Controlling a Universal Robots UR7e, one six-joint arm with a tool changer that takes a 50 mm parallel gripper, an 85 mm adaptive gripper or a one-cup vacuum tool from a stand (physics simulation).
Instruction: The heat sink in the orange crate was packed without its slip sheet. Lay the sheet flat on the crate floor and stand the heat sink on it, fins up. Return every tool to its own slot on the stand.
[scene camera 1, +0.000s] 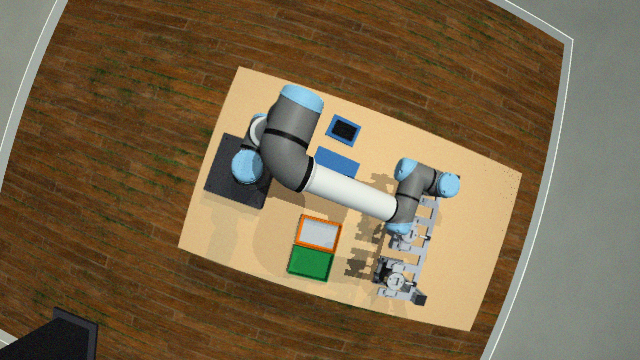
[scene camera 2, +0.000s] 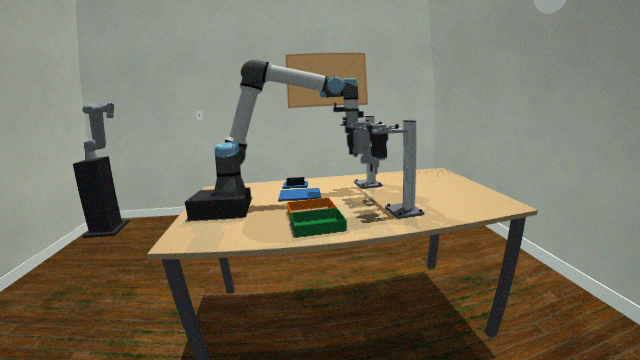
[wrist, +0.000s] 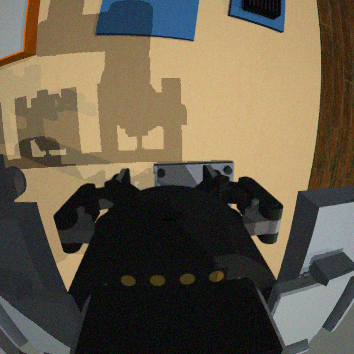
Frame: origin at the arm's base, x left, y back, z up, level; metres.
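Where they show: arm's base, origin of the base link: (scene camera 2: 230, 193).
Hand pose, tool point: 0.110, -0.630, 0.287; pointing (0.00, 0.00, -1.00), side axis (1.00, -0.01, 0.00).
Note:
Things, the pixels of their centre, and the offset from my tool point, as dx, dy, dz.
- heat sink, body centre: (scene camera 1: 344, 130) (scene camera 2: 295, 181) +0.182, +0.287, -0.335
- small blue tray, body centre: (scene camera 1: 343, 130) (scene camera 2: 295, 184) +0.183, +0.289, -0.355
- light grey sheet, body centre: (wrist: 10, 21) (scene camera 1: 318, 233) -0.304, +0.282, -0.356
- orange crate, body centre: (wrist: 6, 19) (scene camera 2: 311, 209) (scene camera 1: 318, 233) -0.303, +0.282, -0.338
- green crate, body centre: (scene camera 2: 317, 221) (scene camera 1: 310, 263) -0.445, +0.283, -0.338
- flat blue panel, body centre: (scene camera 1: 332, 171) (scene camera 2: 299, 194) -0.013, +0.291, -0.355
The heat sink (scene camera 1: 344, 130) (scene camera 2: 295, 181) (wrist: 261, 7) is black and stands on a small blue tray (scene camera 1: 352, 142) (scene camera 2: 295, 186) (wrist: 270, 24), fins up in the wrist view. A light grey sheet (scene camera 1: 319, 234) (wrist: 11, 25) lies flat inside the orange crate (scene camera 1: 339, 237) (scene camera 2: 311, 201) (wrist: 31, 35). The arm's wrist is over the far slot of the tool stand (scene camera 1: 422, 257) (scene camera 2: 409, 165) (wrist: 327, 225). Below it, the black adaptive gripper (wrist: 167, 177) is between the slot's grey arms, with fingers open and empty. The coupling is partly hidden.
A green crate (scene camera 1: 311, 262) (scene camera 2: 320, 227) adjoins the orange crate. A flat blue panel (scene camera 1: 337, 162) (scene camera 2: 295, 194) (wrist: 170, 20) lies between the orange crate and the small tray. Two other tools (scene camera 1: 409, 235) (scene camera 1: 395, 281) hang in the stand beside the wrist.

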